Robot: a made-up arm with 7 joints.
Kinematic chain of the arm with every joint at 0, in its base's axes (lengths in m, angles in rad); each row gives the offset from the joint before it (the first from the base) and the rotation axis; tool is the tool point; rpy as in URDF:
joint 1: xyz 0 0 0 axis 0.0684 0.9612 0.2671
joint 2: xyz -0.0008 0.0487 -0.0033 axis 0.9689 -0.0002 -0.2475
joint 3: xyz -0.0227 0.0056 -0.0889 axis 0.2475 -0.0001 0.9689
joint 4: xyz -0.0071 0 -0.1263 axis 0.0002 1 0
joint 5: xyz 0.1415 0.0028 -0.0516 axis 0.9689 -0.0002 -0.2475
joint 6: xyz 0.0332 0 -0.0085 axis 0.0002 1 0
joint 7: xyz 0.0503 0 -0.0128 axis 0.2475 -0.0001 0.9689
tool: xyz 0 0 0 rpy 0 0.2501 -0.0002
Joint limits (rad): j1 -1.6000..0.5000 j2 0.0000..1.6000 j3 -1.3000..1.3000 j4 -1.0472..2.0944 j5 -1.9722..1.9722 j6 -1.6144..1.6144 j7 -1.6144..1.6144
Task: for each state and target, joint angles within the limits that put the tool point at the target. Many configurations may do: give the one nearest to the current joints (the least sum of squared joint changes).
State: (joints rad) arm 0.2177 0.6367 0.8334 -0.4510 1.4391 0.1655 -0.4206
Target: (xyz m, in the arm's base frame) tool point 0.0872 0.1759 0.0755
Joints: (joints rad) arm 0.0699 0.8554 1.1000 -0.9939 1.4669 0.2231 -0.4206
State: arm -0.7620 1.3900 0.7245 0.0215 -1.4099 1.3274 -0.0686
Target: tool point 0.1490 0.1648 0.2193
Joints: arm -0.9832 1.6000 0.5847 -0.3495 -1.4800 1.1373 -0.0686
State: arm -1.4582 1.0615 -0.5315 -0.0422 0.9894 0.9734 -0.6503
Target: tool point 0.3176 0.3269 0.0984
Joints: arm -1.2579 1.3227 -0.4690 0.7110 0.8701 0.8617 -0.6503
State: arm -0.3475 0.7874 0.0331 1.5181 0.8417 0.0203 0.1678
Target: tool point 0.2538 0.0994 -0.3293
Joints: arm -0.3687 0.3587 -0.2257 0.6062 0.8113 -0.2669 0.1678
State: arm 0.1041 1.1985 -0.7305 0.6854 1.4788 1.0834 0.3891
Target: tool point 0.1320 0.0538 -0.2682
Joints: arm -0.0760 0.7196 -0.9333 -0.1989 1.6846 1.1098 0.3891
